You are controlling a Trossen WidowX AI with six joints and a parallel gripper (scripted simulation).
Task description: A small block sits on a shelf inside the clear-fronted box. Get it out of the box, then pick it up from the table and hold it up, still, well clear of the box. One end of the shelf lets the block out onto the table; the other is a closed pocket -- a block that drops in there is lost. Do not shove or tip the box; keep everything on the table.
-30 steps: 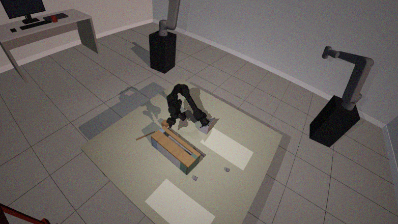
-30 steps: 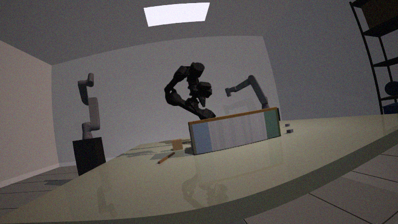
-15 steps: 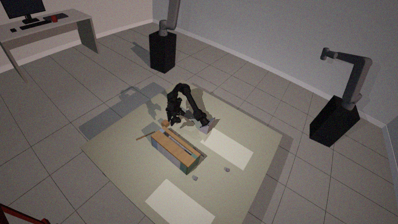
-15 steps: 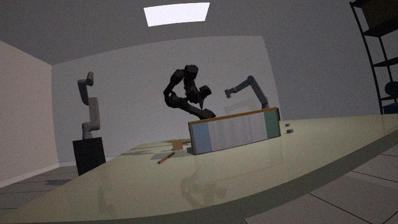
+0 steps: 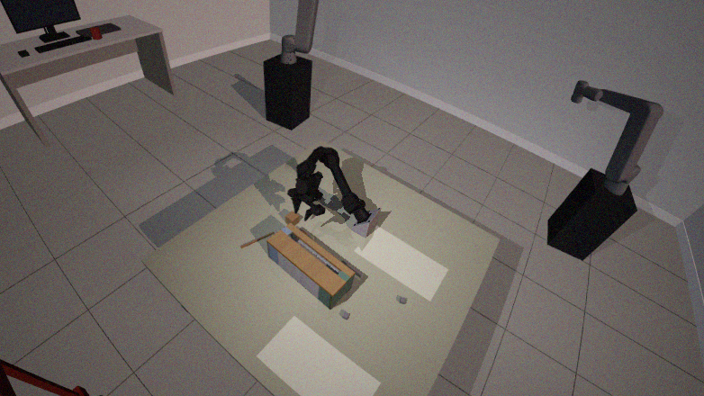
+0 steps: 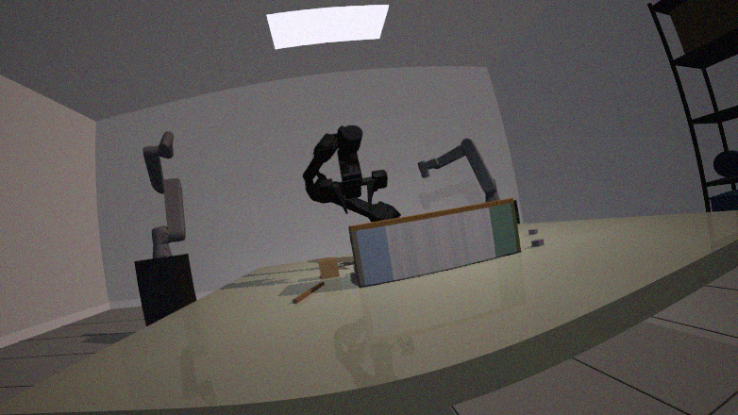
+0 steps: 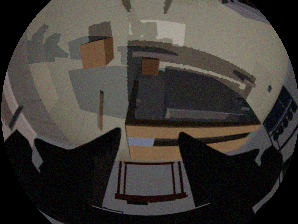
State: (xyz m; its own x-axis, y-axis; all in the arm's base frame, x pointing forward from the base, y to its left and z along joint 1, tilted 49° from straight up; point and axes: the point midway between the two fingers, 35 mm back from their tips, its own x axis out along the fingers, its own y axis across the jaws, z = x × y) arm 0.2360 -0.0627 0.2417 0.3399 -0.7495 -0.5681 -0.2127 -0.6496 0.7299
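Now: gripper tip 2 cm past the brown block and 15 cm above it. The rest, counted from my gripper tip: long box (9 cm ahead, 14 cm to the left, 10 cm below); then thin wooden stick (12 cm ahead, 17 cm to the right, 16 cm below).
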